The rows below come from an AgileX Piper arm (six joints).
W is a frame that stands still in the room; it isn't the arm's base.
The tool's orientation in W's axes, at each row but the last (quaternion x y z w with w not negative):
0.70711, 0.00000, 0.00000, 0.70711
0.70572, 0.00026, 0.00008, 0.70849
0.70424, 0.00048, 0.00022, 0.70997
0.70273, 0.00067, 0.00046, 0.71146
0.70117, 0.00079, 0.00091, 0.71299
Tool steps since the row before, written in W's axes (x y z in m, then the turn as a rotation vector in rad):
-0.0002, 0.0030, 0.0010, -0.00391, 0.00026, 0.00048
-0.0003, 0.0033, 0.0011, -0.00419, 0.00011, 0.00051
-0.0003, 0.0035, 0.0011, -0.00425, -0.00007, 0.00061
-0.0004, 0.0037, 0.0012, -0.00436, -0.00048, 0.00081
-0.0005, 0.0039, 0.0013, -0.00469, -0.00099, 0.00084
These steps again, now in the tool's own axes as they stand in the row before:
-0.0002, 0.0010, -0.0030, -0.00391, 0.00048, -0.00026
-0.0003, 0.0011, -0.0033, -0.00419, 0.00051, -0.00011
-0.0003, 0.0011, -0.0035, -0.00425, 0.00061, 0.00007
-0.0004, 0.0012, -0.0037, -0.00436, 0.00080, 0.00048
-0.0005, 0.0014, -0.0039, -0.00469, 0.00082, 0.00099

